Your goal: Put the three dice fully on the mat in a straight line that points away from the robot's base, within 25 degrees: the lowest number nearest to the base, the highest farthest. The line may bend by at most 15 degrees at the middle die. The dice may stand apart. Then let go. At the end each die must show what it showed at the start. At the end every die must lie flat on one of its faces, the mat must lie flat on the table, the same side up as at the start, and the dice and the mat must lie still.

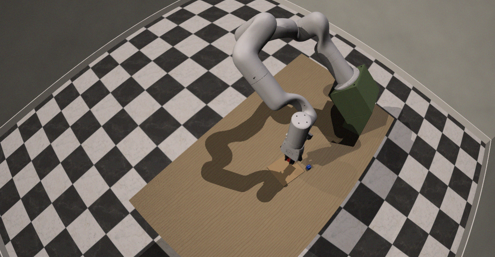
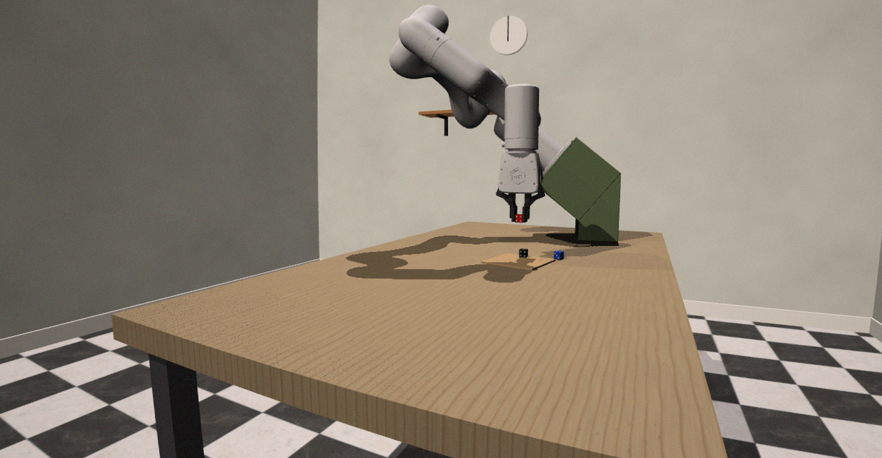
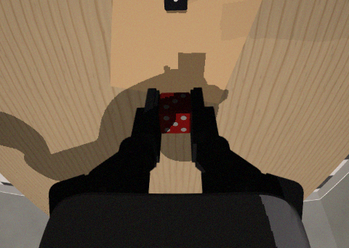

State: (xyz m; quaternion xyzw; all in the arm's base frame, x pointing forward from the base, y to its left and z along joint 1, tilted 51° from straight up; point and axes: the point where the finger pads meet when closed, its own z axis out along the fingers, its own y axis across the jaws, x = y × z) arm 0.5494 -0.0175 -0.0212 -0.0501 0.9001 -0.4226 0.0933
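Right now my hand is 120 mm above the tan mat. From my hand the other things lie so: red die (10 mm below); black die (50 mm behind, 110 mm below); blue die (80 mm behind, 90 mm to the left, 110 mm below).
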